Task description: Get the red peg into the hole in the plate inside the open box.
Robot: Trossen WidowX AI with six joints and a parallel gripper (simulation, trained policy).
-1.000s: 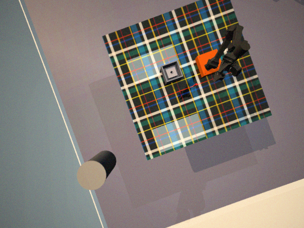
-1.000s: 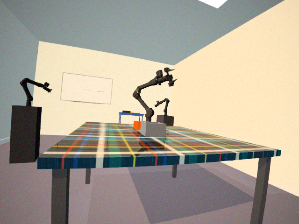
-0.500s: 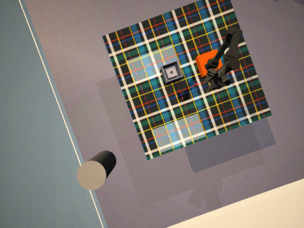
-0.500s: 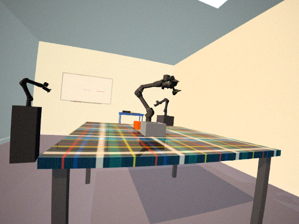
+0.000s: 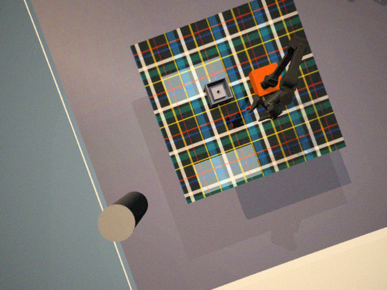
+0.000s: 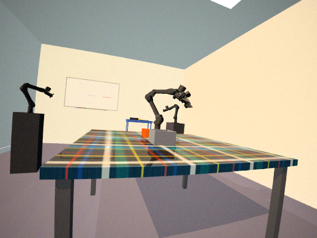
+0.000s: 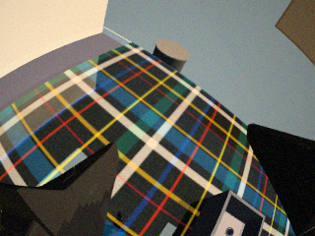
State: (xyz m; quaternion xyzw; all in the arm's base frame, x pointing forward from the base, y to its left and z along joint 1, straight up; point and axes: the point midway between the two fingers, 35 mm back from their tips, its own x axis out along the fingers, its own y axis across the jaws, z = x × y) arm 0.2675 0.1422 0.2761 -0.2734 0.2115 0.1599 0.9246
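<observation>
Now: the red peg 110 mm behind my gripper tip, 70 mm to the right of it and 290 mm below it. The rest, counted from my gripper tip: grey plate (30 mm ahead, 280 mm to the right, 280 mm below); grey box (30 mm ahead, 280 mm to the right, 300 mm below).
</observation>
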